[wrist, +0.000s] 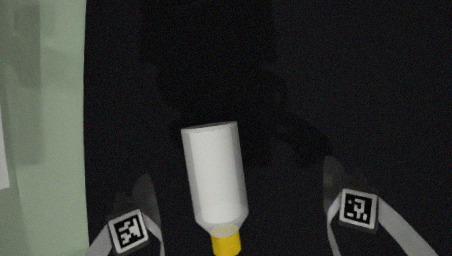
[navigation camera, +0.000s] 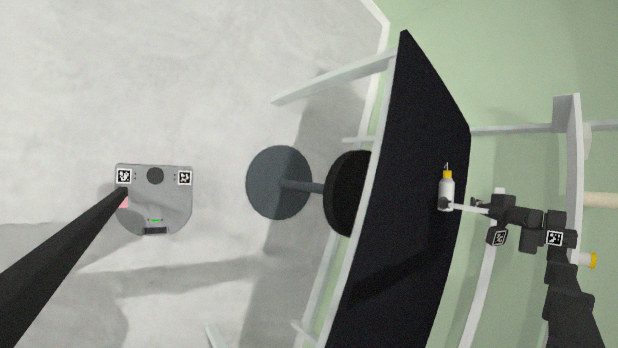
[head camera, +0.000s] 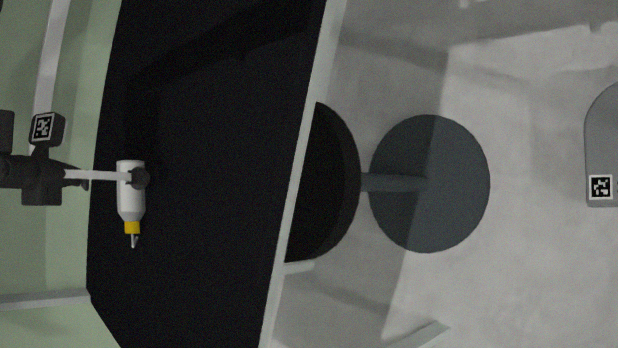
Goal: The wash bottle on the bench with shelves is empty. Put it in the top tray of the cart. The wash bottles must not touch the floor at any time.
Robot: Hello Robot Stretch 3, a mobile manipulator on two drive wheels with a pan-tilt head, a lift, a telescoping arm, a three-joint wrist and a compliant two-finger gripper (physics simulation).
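Places are measured from the robot's base along level axes (x down, y right, z back), in metres.
Pixels of known places: gripper, fingertip midpoint: (navigation camera: 454, 202) (head camera: 117, 179); robot's base, origin of the base link: (navigation camera: 155, 174).
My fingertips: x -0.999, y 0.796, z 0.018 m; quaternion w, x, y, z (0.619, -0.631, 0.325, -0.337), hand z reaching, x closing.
For each thing: its top centre in the pictures, then the offset to it from my fingertips. "*": a spot on its surface instead. Level surfaces: height alone.
- wash bottle, surface spot: (head camera: 131, 200) (navigation camera: 446, 189) * dx +0.044, dy +0.033, dz -0.038 m
- black bench top, its level: dx +0.084 m
- shelf board, its level: dx -0.354 m
- second yellow-capped bottle, middle of its top: (navigation camera: 594, 260) dx -0.433, dy +0.217, dz +0.157 m
The wash bottle (head camera: 131, 200) (navigation camera: 446, 189) (wrist: 217, 175), white with a yellow cap, lies on its side on the black bench top (head camera: 210, 150) (navigation camera: 415, 125) (wrist: 375, 75), near the edge by the green wall. My gripper (head camera: 112, 181) (navigation camera: 460, 202) (wrist: 238, 185) is open over the bottle. In the wrist view its fingers stand apart on either side of the body, with gaps; the left finger is closer. The head view shows one finger across the body. The nozzle is cut off in the wrist view. The exact height of the fingertips cannot be told. The cart does not show.
A shelf board (navigation camera: 575, 175) runs beside the wrist. A second yellow-capped bottle (navigation camera: 585, 259) shows partly behind it. A stool with a black seat (head camera: 325, 185) (navigation camera: 345, 192) stands at the bench's front edge, between the bench and my base (navigation camera: 172, 195).
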